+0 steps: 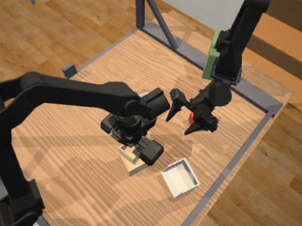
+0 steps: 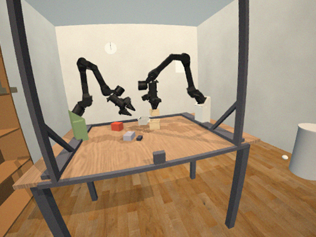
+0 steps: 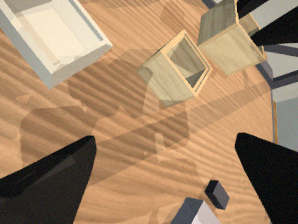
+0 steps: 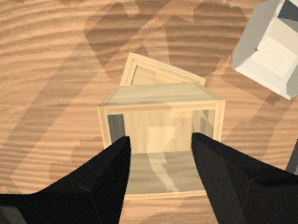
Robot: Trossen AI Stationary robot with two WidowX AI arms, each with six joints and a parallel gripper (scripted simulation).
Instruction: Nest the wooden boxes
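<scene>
Right now the small tan wooden box is 5 cm below my right hand. Also, from my right hand: white box (16 cm ahead, 14 cm below, 6 cm to the left); small dark block (18 cm behind, 16 cm below, 14 cm to the left); medium tan wooden box (15 cm below).
</scene>
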